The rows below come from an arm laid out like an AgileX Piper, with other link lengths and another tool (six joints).
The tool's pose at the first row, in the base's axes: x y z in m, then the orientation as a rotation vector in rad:
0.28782 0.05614 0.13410 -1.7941 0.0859 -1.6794
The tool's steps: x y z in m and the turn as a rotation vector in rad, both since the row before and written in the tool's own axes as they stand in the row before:
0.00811 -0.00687 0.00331 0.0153 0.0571 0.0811
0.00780 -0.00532 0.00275 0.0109 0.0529 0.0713
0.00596 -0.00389 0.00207 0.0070 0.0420 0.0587
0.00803 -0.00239 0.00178 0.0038 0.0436 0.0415
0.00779 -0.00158 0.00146 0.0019 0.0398 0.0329
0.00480 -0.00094 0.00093 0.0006 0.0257 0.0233
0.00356 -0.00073 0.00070 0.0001 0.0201 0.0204
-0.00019 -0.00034 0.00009 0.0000 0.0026 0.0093
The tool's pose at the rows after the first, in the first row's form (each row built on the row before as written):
0.28955 0.05898 0.14472 -1.7089 0.1682 -1.6695
0.29116 0.05957 0.15440 -1.6328 0.2418 -1.6610
0.29231 0.05923 0.16171 -1.5722 0.3018 -1.6512
0.29392 0.05588 0.16943 -1.5189 0.3516 -1.6548
0.29534 0.05166 0.17617 -1.4729 0.3943 -1.6610
0.29614 0.04885 0.18020 -1.4426 0.4235 -1.6629
0.29668 0.04669 0.18315 -1.4181 0.4479 -1.6624
0.29663 0.04705 0.18331 -1.4120 0.4553 -1.6570

